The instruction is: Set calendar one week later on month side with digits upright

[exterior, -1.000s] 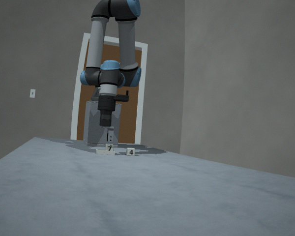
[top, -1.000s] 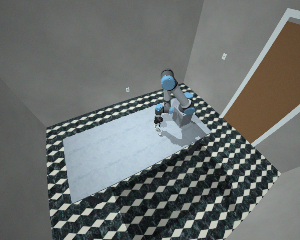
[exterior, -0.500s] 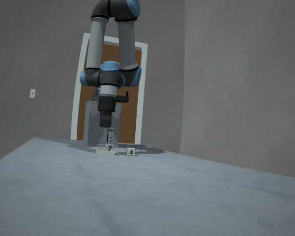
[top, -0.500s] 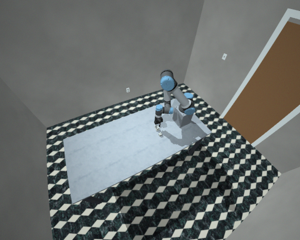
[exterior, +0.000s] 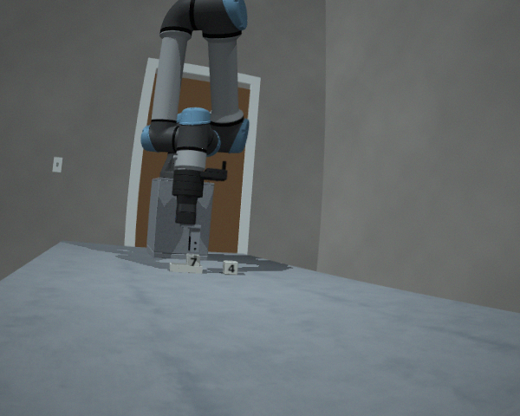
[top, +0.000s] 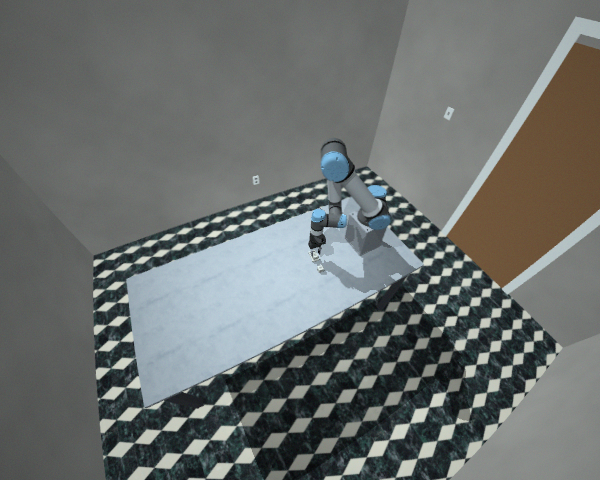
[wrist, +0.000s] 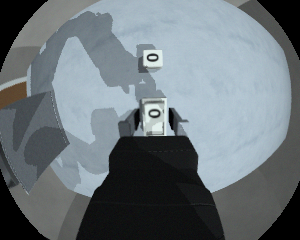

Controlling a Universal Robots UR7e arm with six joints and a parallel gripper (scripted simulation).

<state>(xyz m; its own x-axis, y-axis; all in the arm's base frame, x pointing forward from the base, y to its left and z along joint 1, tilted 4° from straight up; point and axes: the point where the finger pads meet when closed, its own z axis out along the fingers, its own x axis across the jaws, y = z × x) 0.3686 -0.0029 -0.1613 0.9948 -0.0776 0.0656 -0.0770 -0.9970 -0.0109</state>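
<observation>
The white calendar tray lies 6 cm below my hand and 2 cm to the right of it.
</observation>
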